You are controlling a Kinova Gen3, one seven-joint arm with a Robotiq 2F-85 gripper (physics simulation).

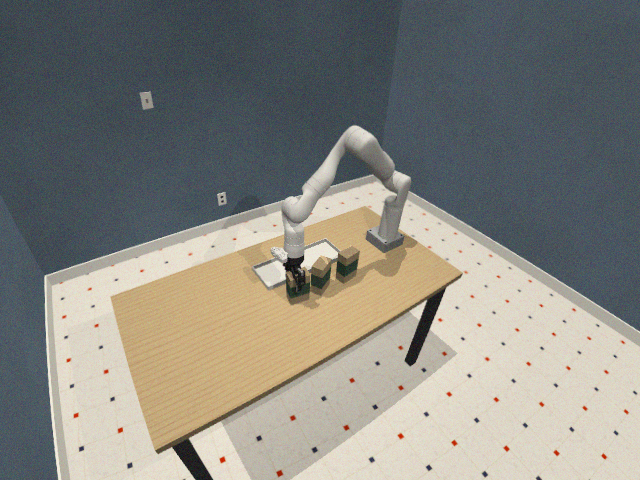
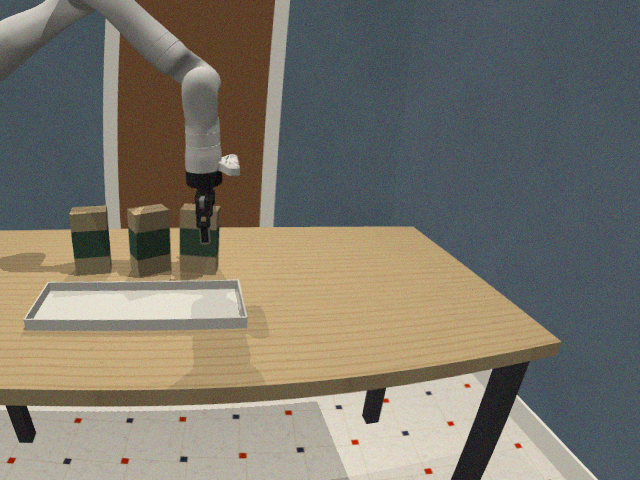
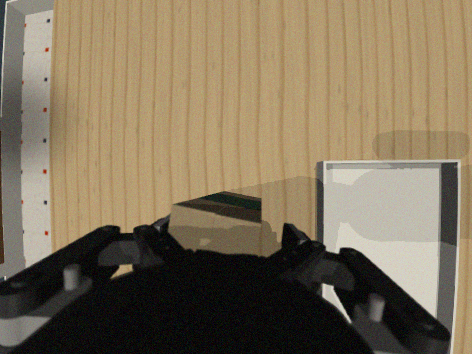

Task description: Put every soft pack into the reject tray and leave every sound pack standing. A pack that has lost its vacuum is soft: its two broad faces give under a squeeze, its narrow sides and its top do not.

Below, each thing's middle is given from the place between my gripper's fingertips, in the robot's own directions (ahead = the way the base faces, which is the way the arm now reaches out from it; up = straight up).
Right now the white reject tray [image 2: 203,304] is 170 mm behind my hand, 150 mm to the right of it and 70 mm below it.
